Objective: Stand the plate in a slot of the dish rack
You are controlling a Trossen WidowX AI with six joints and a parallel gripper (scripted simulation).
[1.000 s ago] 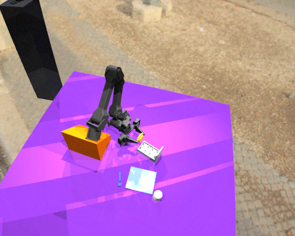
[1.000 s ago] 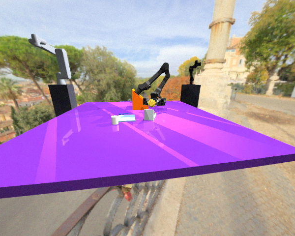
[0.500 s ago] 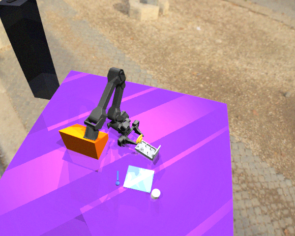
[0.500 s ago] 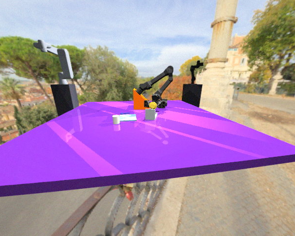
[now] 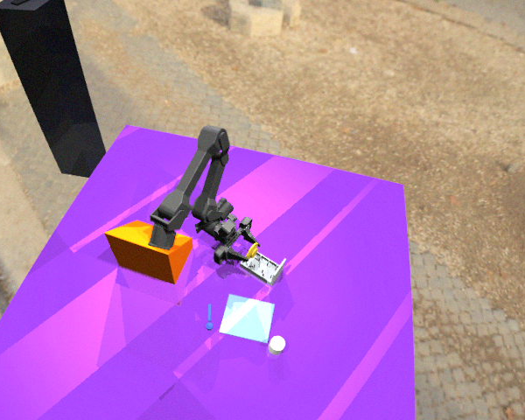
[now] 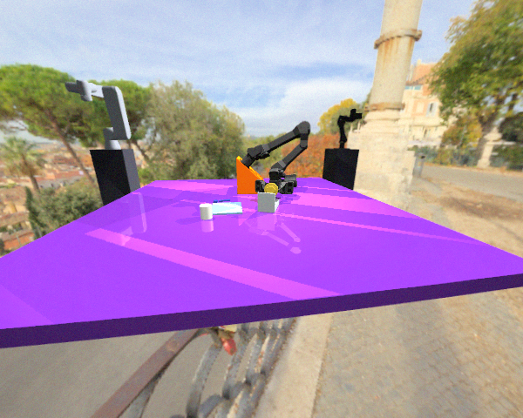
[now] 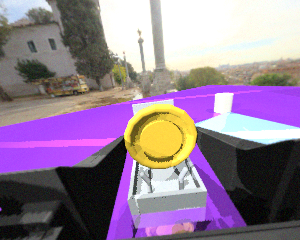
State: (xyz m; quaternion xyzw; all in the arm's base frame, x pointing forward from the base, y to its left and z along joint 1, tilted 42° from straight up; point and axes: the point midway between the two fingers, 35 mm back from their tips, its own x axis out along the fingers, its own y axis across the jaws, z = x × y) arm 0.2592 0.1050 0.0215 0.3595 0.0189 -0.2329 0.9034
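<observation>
Now: the dish rack 3 cm ahead of my gripper tip, 1 cm to the right of it and 4 cm below it. The rest, counted from my gripper tip: blue spoon 10 cm behind, 22 cm to the right, 6 cm below; light blue mat 1 cm ahead, 20 cm to the right, 6 cm below; yellow plate 1 cm behind.
</observation>
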